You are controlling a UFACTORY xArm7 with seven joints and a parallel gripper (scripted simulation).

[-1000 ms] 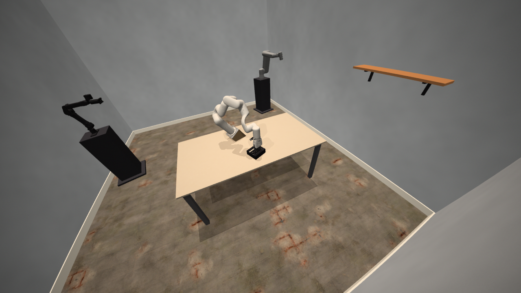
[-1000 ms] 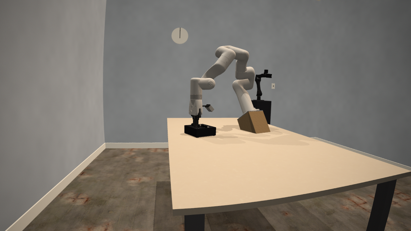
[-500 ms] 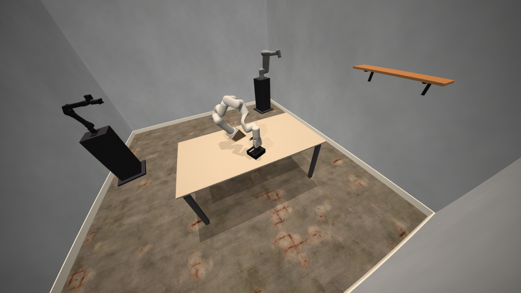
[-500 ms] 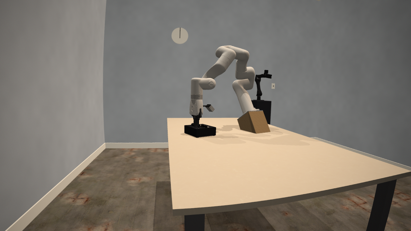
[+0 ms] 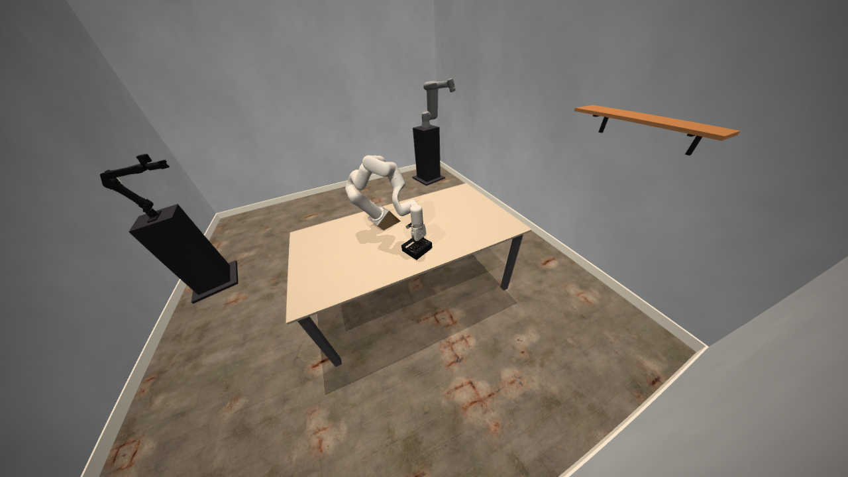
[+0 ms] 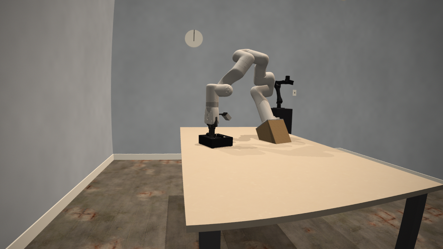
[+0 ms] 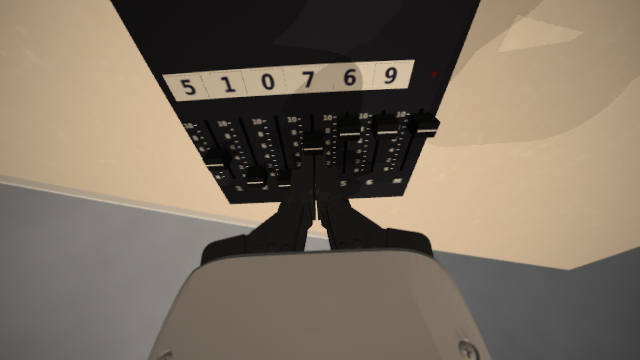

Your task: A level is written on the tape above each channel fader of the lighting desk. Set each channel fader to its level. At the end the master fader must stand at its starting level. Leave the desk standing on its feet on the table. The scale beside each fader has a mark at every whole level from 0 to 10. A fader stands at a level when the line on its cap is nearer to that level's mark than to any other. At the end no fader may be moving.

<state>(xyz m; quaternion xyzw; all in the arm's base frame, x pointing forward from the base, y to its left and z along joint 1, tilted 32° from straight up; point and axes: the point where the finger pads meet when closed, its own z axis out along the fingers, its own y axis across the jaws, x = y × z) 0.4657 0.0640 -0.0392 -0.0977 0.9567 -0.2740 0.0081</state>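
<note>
My hand is 20 mm past the channel 4 fader cap and 10 mm above it. The rest, counted from my hand: channel 3 fader cap 20 mm to the right, 10 mm below, 10 mm ahead; then channel 2 fader cap 40 mm to the right, 10 mm below, 10 mm ahead; then channel 5 fader cap 30 mm behind, 20 mm to the left, 10 mm below.
</note>
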